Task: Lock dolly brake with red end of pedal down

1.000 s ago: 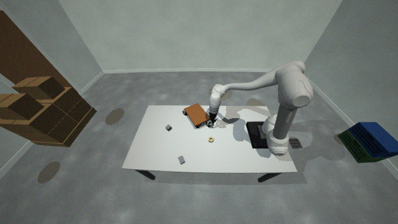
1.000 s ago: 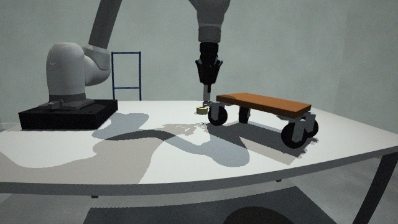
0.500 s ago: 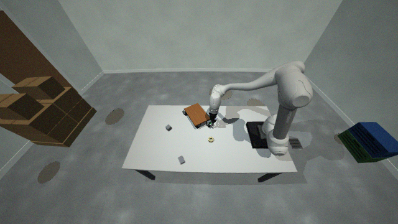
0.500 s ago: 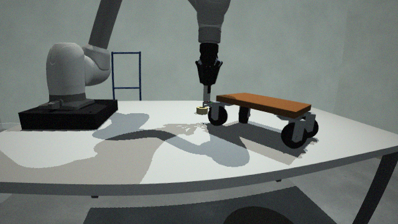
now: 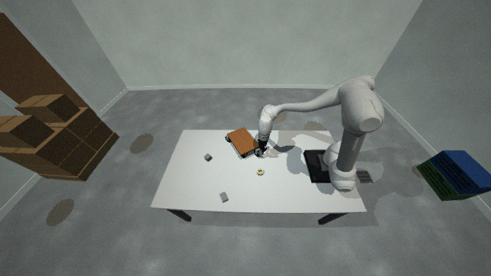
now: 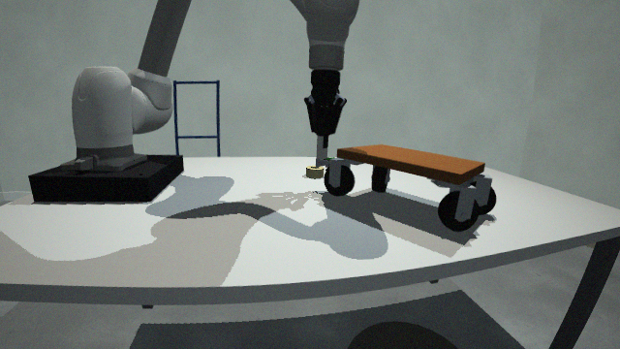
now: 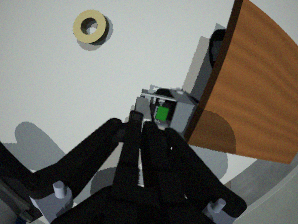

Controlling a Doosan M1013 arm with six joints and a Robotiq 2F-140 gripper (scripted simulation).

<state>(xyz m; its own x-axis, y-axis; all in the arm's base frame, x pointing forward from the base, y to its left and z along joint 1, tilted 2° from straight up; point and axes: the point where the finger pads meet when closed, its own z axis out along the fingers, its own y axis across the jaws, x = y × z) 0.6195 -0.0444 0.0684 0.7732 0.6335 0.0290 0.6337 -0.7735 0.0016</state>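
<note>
My hand is 10 mm short of the brake pedal, 10 mm to the left of it and 40 mm above it.
</note>
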